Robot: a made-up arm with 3 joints. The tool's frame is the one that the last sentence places.
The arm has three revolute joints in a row. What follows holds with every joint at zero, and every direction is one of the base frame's. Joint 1 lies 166 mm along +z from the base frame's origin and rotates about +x. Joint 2 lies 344 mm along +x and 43 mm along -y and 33 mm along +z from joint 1 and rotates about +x. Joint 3 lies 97 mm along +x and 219 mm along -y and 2 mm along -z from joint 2 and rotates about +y. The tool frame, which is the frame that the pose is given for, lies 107 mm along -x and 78 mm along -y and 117 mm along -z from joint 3; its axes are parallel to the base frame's.
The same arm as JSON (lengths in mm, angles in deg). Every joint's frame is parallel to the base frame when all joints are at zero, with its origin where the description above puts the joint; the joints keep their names.
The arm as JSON. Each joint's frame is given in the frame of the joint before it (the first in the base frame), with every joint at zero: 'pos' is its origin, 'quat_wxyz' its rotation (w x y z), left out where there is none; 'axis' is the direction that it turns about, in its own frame. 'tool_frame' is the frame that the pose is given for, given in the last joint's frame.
{"length_unit": "mm", "angle_unit": "deg", "joints": [
  {"joint": "joint 1", "pos": [0.0, 0.0, 166.0], "axis": "+x"},
  {"joint": "joint 2", "pos": [344.0, -43.0, 33.0], "axis": "+x"},
  {"joint": "joint 3", "pos": [97.0, -219.0, -2.0], "axis": "+y"}
], "tool_frame": {"pos": [-107.0, -78.0, -117.0]}}

